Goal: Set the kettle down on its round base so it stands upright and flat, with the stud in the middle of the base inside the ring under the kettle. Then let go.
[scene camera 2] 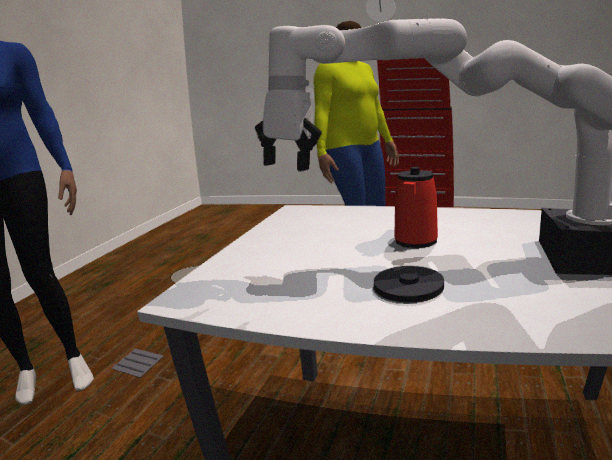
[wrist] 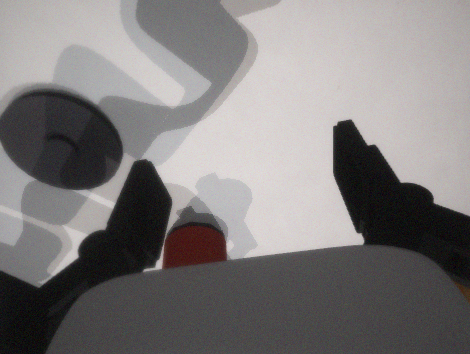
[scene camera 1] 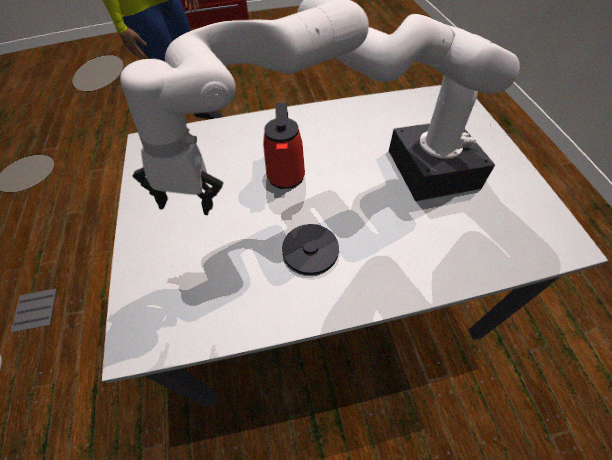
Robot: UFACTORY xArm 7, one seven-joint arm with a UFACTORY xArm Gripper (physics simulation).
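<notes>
The red kettle with a black lid stands upright on the table, behind the base in the scene views. Its dark handle points away from scene camera 1. The ring under the kettle is hidden. The round black base lies flat on the table, apart from the kettle, with its stud showing in the middle. My gripper is open and empty, high above the table, left of the kettle in both scene views, fingers pointing down.
The white table carries the arm's black mounting block on the right. Shadows of the arm lie across the table. Two people and a red drawer cabinet stand beyond the table's edges.
</notes>
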